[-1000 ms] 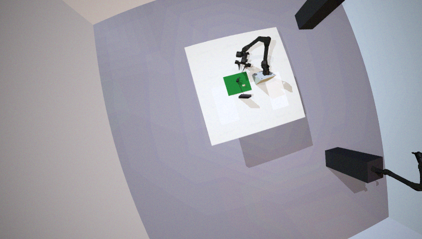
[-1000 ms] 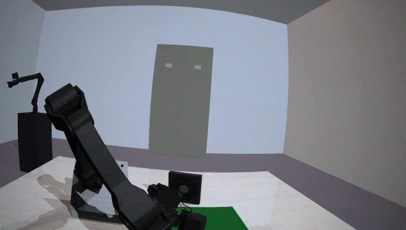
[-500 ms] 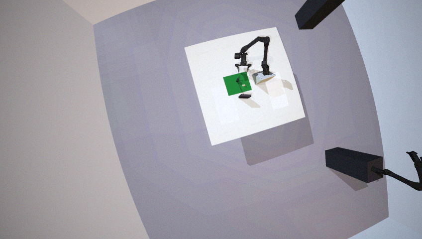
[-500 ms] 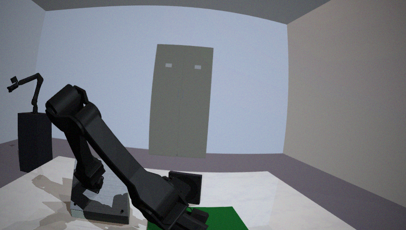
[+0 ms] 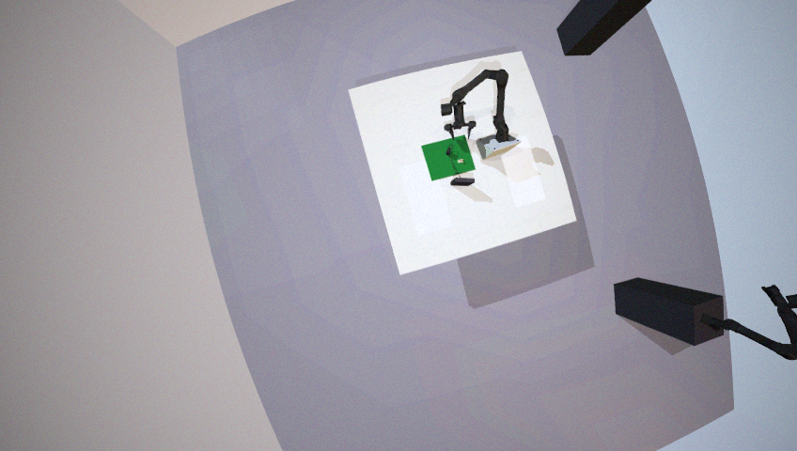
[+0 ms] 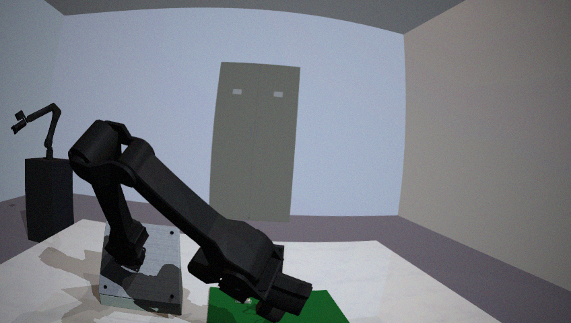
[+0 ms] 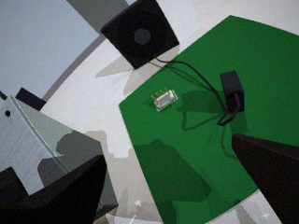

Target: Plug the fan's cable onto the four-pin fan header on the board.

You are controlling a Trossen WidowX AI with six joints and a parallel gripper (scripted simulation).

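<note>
Now: the dark fan plug 8 cm ahead of my gripper tip, 6 cm below it and 5 cm to the left of it. Round my gripper tip: pale four-pin header: 12 cm to the left, 8 cm below; black fan: 25 cm to the left, 3 cm ahead, 2 cm below; green board: 10 cm below, 8 cm to the left, 8 cm ahead.
</note>
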